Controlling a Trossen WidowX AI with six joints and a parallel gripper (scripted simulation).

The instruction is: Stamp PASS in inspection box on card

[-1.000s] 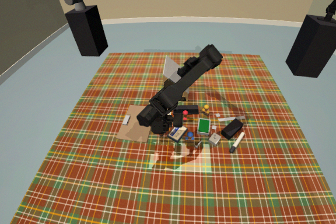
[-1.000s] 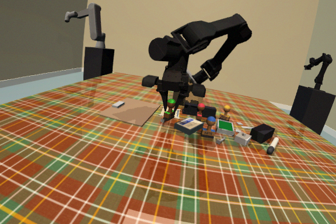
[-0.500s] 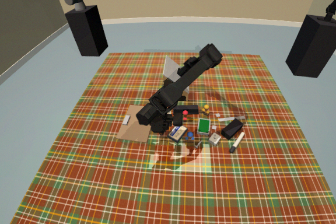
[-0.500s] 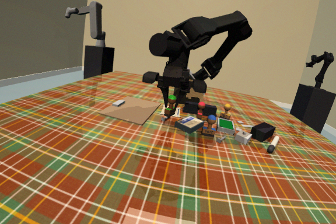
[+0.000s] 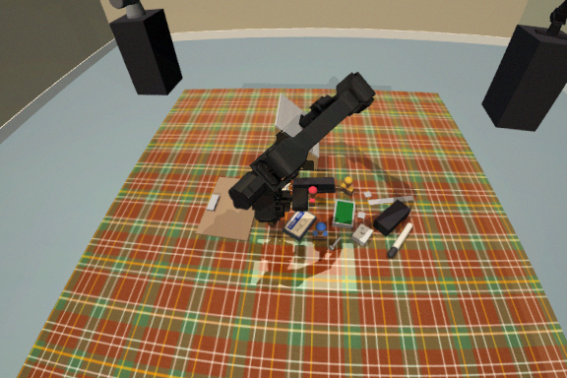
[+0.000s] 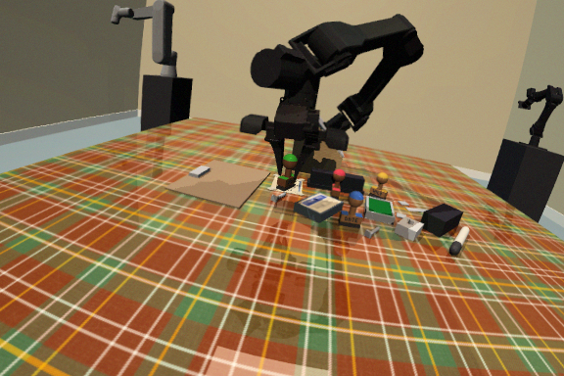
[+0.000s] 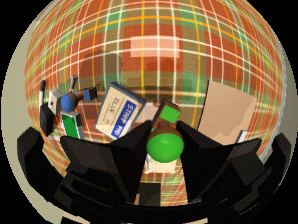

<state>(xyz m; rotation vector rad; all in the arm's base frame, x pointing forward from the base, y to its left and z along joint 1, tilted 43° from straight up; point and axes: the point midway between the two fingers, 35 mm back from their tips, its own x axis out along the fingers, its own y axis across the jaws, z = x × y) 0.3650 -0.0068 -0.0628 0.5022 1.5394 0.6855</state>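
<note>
Now: the green ink pad 20 cm to the left of my gripper tip, 8 cm behind it and 6 cm below it. Also, from my gripper tip: blue stamp (13 cm to the left, 4 cm below, 1 cm ahead); blue-topped pad box (7 cm to the left, 5 cm below, 2 cm behind); green stamp (right at my gripper tip).
</note>
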